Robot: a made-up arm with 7 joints. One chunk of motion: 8 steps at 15 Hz.
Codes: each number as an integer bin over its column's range. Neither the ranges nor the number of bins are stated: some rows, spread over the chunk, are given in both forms.
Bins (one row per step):
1: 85 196 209 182 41 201 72
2: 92 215 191 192 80 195 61
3: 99 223 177 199 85 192 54
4: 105 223 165 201 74 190 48
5: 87 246 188 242 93 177 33
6: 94 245 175 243 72 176 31
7: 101 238 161 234 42 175 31
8: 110 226 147 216 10 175 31
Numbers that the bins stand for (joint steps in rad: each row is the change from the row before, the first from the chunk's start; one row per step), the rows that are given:
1: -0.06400 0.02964 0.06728 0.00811 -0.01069 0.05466 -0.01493
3: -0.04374 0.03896 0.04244 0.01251 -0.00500 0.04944 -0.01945
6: -0.05098 0.04655 0.04088 0.02389 -0.00668 0.04015 -0.02522
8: -0.02782 0.03999 0.01914 0.01691 -0.01471 0.03957 -0.02522
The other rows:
2: -0.05387 0.03620 0.05331 0.01069 -0.00565 0.05118 -0.01769
4: -0.03506 0.03896 0.03312 0.01302 -0.00642 0.04827 -0.02095
5: -0.06111 0.04689 0.05098 0.02364 -0.00396 0.04073 -0.02472
7: -0.04085 0.04413 0.03001 0.02156 -0.01056 0.03957 -0.02522

